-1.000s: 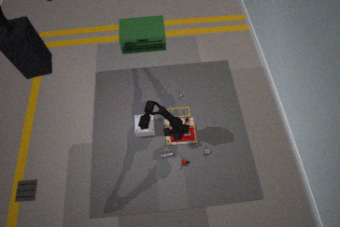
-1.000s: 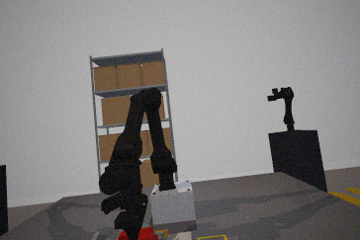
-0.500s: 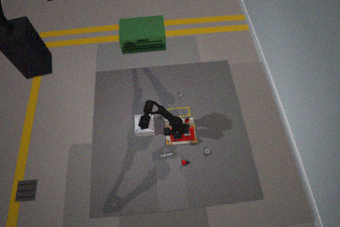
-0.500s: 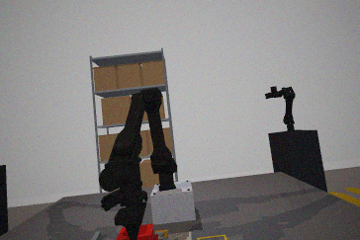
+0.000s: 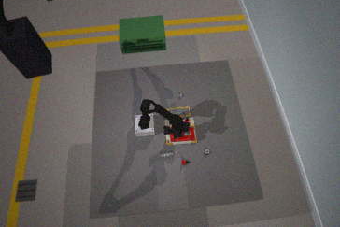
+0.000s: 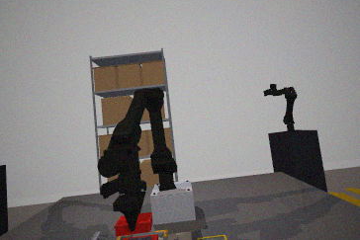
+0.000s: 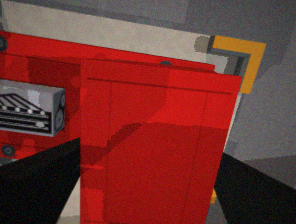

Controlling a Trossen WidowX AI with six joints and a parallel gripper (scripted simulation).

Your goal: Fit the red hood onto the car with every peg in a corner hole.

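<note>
Right now my gripper tip is 100 mm short of the grey engine block, 10 mm to the left of it and 50 mm above it. From my gripper tip the other things lie so: red hood 10 mm above; grey wheel 210 mm ahead, 200 mm to the right, 70 mm below.
</note>
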